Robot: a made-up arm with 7 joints. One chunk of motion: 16 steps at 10 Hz.
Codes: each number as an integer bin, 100 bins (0 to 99) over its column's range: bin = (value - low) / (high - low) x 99, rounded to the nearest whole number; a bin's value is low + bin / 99 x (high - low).
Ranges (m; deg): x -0.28..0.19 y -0.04..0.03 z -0.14..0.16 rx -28..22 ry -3..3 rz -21..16
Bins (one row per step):
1: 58 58 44 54 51 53
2: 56 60 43 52 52 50
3: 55 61 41 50 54 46
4: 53 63 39 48 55 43
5: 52 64 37 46 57 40
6: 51 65 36 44 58 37
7: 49 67 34 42 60 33
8: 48 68 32 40 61 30
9: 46 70 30 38 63 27
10: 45 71 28 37 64 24
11: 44 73 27 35 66 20
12: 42 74 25 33 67 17
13: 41 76 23 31 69 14
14: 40 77 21 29 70 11
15: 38 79 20 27 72 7
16: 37 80 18 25 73 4
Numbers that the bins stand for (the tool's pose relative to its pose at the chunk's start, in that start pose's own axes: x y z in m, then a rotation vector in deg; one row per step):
1: -0.0046 0.0010 -0.0067 -0.73 0.09 -1.19
2: -0.0141 0.0024 -0.0097 -1.74 0.15 -2.31
3: -0.0189 0.0031 -0.0158 -2.75 0.27 -3.81
4: -0.0284 0.0045 -0.0218 -3.76 0.33 -4.93
5: -0.0331 0.0053 -0.0279 -4.77 0.45 -6.05
6: -0.0379 0.0060 -0.0309 -5.78 0.52 -7.17
7: -0.0474 0.0074 -0.0370 -6.79 0.64 -8.67
8: -0.0521 0.0081 -0.0430 -7.80 0.70 -9.79
9: -0.0616 0.0095 -0.0491 -8.81 0.82 -10.91
10: -0.0664 0.0102 -0.0552 -9.31 0.88 -12.03
11: -0.0711 0.0116 -0.0582 -10.32 1.00 -13.53
12: -0.0806 0.0123 -0.0642 -11.33 1.06 -14.65
13: -0.0854 0.0137 -0.0703 -12.34 1.18 -15.77
14: -0.0901 0.0144 -0.0764 -13.35 1.24 -16.89
15: -0.0996 0.0159 -0.0794 -14.36 1.36 -18.38
16: -0.1043 0.0166 -0.0855 -15.37 1.42 -19.51

